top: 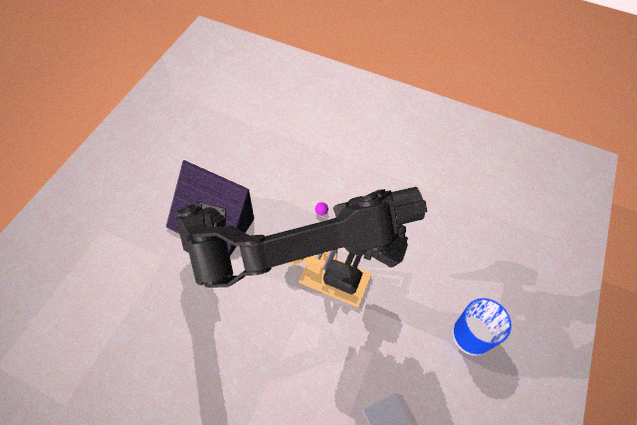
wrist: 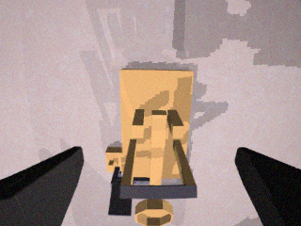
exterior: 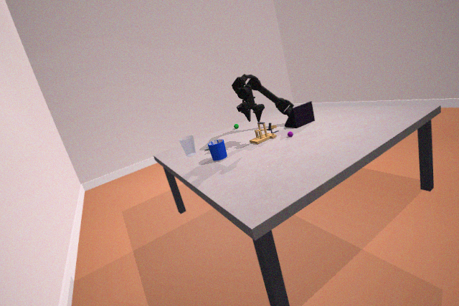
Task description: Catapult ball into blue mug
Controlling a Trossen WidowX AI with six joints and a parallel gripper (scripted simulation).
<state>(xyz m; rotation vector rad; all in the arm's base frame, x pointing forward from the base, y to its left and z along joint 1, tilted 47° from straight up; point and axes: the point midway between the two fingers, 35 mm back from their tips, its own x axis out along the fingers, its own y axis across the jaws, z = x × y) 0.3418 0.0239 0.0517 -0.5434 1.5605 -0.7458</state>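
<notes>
Right now the purple ball is 120 mm behind my gripper tip, 150 mm to the left of it and 110 mm below it. From my gripper tip the other things lie so: blue mug: 280 mm ahead, 20 mm to the right, 100 mm below; wooden catapult: 70 mm behind, 20 mm to the left, 80 mm below; grey flat piece: 170 mm ahead, 250 mm to the right, 120 mm below.
</notes>
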